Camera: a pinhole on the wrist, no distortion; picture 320 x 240 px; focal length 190.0 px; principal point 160.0 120.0 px. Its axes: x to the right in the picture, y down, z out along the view. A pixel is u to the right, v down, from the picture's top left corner.
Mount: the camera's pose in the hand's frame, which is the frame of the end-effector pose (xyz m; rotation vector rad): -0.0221 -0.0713 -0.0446 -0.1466 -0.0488 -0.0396
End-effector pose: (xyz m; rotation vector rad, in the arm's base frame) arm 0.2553 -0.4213 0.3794 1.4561 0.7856 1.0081
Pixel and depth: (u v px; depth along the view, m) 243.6 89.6 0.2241
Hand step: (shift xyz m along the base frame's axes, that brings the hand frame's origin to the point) 0.2022 -0.0091 -0.0648
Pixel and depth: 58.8 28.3 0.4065
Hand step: 0.2463 -0.3672 -0.2324
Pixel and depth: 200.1 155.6 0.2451
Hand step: 0.1838 -0.0632 0.0131
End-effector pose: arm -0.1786 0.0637 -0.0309 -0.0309 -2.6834 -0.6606
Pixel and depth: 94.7 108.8 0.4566
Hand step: 0.0417 0.1729 -0.4138
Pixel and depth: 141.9 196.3 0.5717
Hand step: -0.0585 0.4400 -0.3232
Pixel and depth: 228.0 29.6 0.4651
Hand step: -0.2910 -0.0042 -0.4331
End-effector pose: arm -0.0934 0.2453 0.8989 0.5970 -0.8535 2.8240
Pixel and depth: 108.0 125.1 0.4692
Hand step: 0.2897 -0.2423 0.2355
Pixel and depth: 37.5 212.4 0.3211
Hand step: 0.2635 -0.2501 0.0164
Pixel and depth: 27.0 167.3 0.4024
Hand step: 0.3749 -0.2642 0.0685
